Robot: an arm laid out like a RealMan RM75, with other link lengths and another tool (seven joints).
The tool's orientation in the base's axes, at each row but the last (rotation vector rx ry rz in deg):
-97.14, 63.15, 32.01
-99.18, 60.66, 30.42
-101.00, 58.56, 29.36
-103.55, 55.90, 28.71
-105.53, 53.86, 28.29
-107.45, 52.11, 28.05
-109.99, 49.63, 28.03
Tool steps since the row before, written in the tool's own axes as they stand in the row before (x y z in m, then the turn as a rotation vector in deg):
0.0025, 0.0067, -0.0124, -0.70, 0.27, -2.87
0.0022, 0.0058, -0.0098, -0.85, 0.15, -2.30
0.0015, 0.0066, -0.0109, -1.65, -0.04, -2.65
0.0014, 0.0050, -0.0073, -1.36, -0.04, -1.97
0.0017, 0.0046, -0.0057, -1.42, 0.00, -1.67
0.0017, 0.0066, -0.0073, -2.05, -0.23, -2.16
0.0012, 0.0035, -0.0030, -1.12, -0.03, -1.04
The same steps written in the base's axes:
-0.0062, -0.0129, -0.0003, -0.94, -2.35, 1.55
-0.0050, -0.0105, -0.0007, -0.85, -1.75, 1.49
-0.0058, -0.0114, -0.0002, -1.18, -1.72, 2.33
-0.0038, -0.0081, -0.0007, -0.95, -1.22, 1.83
-0.0029, -0.0068, -0.0013, -0.99, -0.94, 1.71
-0.0043, -0.0089, -0.0017, -1.25, -1.08, 2.49
-0.0019, -0.0042, -0.0014, -0.75, -0.49, 1.24

